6 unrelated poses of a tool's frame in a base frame.
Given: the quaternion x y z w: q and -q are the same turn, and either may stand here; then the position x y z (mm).
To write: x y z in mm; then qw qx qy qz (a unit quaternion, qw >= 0). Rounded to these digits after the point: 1 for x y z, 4 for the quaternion.
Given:
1: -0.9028 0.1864 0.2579 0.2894 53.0 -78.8 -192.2
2: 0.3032 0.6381 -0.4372 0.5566 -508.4 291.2 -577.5
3: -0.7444 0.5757 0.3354 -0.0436 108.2 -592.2 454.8
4: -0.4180 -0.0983 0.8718 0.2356 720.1 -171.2 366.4
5: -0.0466 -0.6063 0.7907 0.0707 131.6 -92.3 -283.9
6: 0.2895 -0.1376 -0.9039 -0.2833 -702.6 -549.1 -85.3
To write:
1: 53.0 -78.8 -192.2 0.2894 -0.9028 0.1864 0.2579
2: -508.4 291.2 -577.5 0.5566 0.3032 0.6381 -0.4372
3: 108.2 -592.2 454.8 0.0436 0.7444 -0.5757 -0.3354
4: 720.1 -171.2 366.4 0.2356 -0.4180 -0.0983 0.8718
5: 131.6 -92.3 -283.9 0.0707 -0.0466 -0.6063 0.7907
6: -702.6 -549.1 -85.3 0.2833 -0.2895 0.1376 0.9039
